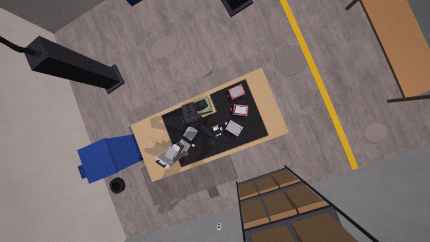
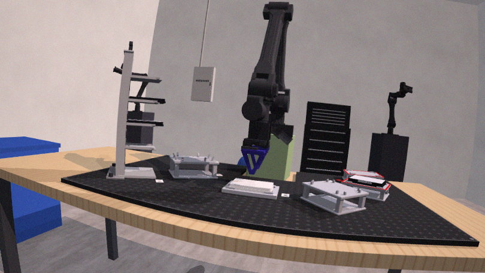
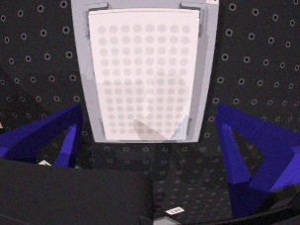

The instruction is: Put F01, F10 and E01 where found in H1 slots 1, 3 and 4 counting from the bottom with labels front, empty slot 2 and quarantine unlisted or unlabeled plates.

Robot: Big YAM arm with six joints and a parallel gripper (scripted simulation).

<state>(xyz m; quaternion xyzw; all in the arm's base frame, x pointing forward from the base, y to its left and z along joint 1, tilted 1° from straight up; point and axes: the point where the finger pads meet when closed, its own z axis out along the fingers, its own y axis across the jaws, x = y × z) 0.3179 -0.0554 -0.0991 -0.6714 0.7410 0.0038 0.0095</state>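
Right now the white well plate is 50 mm below my hand. The rest, counted from my hand: A1 corner mark 60 mm ahead, 70 mm to the left, 60 mm below; flat grey nest 70 mm below; N6 tag 10 mm ahead, 100 mm to the left, 70 mm below.
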